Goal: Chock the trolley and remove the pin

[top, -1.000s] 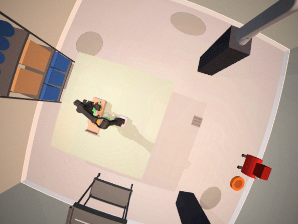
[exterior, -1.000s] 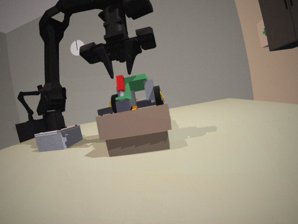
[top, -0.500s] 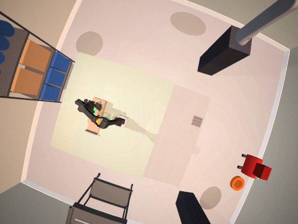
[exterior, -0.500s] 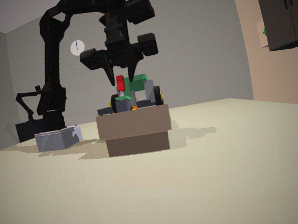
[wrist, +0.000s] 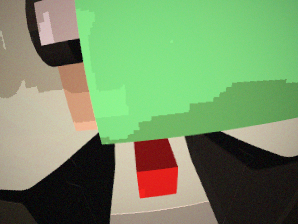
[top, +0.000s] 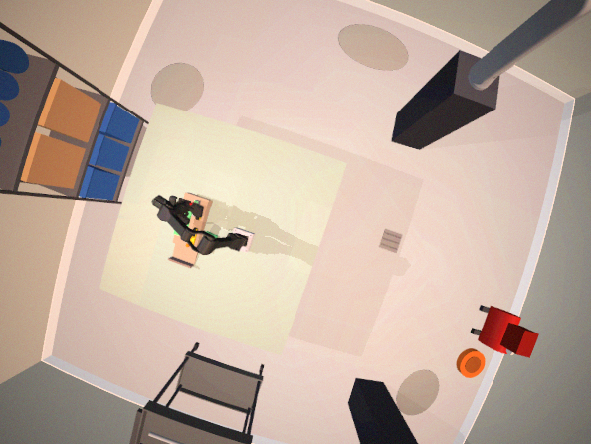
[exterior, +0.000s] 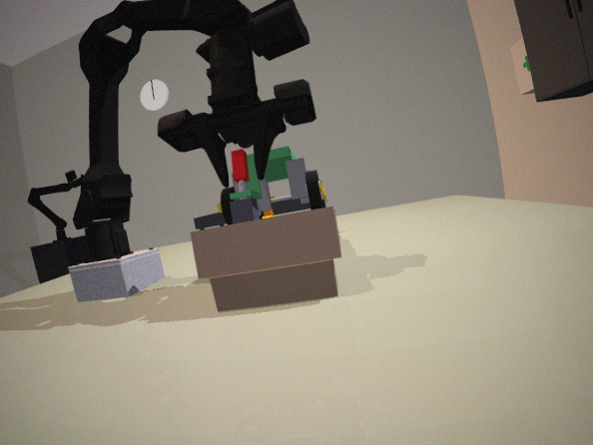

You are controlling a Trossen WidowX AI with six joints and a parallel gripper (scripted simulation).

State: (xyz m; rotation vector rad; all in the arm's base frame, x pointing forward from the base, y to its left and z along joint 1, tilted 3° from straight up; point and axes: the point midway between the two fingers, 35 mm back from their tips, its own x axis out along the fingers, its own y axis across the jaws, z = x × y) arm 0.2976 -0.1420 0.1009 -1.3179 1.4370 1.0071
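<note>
Now: the green tray 22 cm to the left of my gripper tip, 14 cm below it and 9 cm behind it. From my gripper tip the other things lie so: red-headed stop pin: right at my gripper tip; trolley: 11 cm to the left, 3 cm ahead, 2 cm below; tan ramp: 11 cm to the left, 8 cm below, 3 cm ahead.
</note>
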